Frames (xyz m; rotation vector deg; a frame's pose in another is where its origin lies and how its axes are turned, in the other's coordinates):
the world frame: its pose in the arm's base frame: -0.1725 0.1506 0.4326 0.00 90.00 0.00
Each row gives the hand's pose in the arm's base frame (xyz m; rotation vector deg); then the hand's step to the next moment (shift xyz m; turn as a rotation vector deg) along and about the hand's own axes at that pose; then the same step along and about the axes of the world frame.
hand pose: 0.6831 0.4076 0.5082 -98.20 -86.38 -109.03
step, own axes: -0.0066 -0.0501 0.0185 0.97 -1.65 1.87
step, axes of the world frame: 0.0360 0.0344 -0.0204 0.43 2.63 -0.24
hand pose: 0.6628 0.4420 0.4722 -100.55 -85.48 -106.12
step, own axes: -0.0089 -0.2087 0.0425 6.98 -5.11 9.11
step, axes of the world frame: 0.1241 0.1267 -0.1183 -1.30 12.49 0.26
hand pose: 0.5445 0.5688 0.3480 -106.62 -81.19 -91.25
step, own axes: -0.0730 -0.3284 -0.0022 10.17 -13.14 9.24
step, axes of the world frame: 0.1776 0.1159 -0.2612 -1.25 17.80 -6.56
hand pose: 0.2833 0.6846 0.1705 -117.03 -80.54 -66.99
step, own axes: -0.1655 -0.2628 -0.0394 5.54 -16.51 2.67
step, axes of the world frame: 0.1457 -0.0127 -0.2768 -0.82 11.91 -12.96
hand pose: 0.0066 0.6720 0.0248 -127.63 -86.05 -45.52
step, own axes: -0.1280 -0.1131 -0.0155 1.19 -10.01 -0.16
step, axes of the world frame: 0.0702 -0.0591 -0.1449 -0.56 4.63 -8.94
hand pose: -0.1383 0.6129 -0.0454 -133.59 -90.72 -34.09
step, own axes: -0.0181 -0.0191 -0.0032 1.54 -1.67 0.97
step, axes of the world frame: 0.0060 -0.0091 -0.0242 0.15 2.31 -0.87
